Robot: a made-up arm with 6 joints. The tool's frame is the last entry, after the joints.
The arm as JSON. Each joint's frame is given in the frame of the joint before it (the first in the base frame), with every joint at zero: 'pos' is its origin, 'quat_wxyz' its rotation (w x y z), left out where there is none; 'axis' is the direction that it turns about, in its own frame. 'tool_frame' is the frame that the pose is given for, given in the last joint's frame.
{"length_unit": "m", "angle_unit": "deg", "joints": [
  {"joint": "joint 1", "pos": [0.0, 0.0, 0.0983], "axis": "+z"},
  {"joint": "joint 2", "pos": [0.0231, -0.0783, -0.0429], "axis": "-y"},
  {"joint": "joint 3", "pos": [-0.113, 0.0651, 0.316], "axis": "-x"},
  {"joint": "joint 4", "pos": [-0.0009, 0.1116, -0.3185], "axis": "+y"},
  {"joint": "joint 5", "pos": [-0.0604, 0.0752, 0.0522], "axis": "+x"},
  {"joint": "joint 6", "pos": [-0.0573, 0.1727, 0.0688], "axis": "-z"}
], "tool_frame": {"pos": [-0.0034, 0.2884, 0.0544]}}
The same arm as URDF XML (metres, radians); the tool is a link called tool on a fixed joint. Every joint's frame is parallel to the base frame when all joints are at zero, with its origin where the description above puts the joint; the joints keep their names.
<robot name="arm">
  <link name="base_link"/>
  <link name="link1"/>
  <link name="link2"/>
  <link name="link3"/>
  <link name="link4"/>
  <link name="link5"/>
  <link name="link6"/>
  <link name="tool"/>
  <joint name="joint 1" type="continuous">
    <parent link="base_link"/>
    <child link="link1"/>
    <origin xyz="0 0 0.0983" rpy="0 0 0"/>
    <axis xyz="0 0 1"/>
  </joint>
  <joint name="joint 2" type="continuous">
    <parent link="link1"/>
    <child link="link2"/>
    <origin xyz="0.0231 -0.0783 -0.0429" rpy="0 0 0"/>
    <axis xyz="0 -1 0"/>
  </joint>
  <joint name="joint 3" type="continuous">
    <parent link="link2"/>
    <child link="link3"/>
    <origin xyz="-0.113 0.0651 0.316" rpy="0 0 0"/>
    <axis xyz="-1 0 0"/>
  </joint>
  <joint name="joint 4" type="continuous">
    <parent link="link3"/>
    <child link="link4"/>
    <origin xyz="-0.0009 0.1116 -0.3185" rpy="0 0 0"/>
    <axis xyz="0 1 0"/>
  </joint>
  <joint name="joint 5" type="continuous">
    <parent link="link4"/>
    <child link="link5"/>
    <origin xyz="-0.0604 0.0752 0.0522" rpy="0 0 0"/>
    <axis xyz="1 0 0"/>
  </joint>
  <joint name="joint 6" type="continuous">
    <parent link="link5"/>
    <child link="link6"/>
    <origin xyz="-0.0573 0.1727 0.0688" rpy="0 0 0"/>
    <axis xyz="0 0 -1"/>
  </joint>
  <joint name="tool_fixed" type="fixed">
    <parent link="link6"/>
    <child link="tool"/>
    <origin xyz="-0.0034 0.2884 0.0544" rpy="0 0 0"/>
  </joint>
</robot>

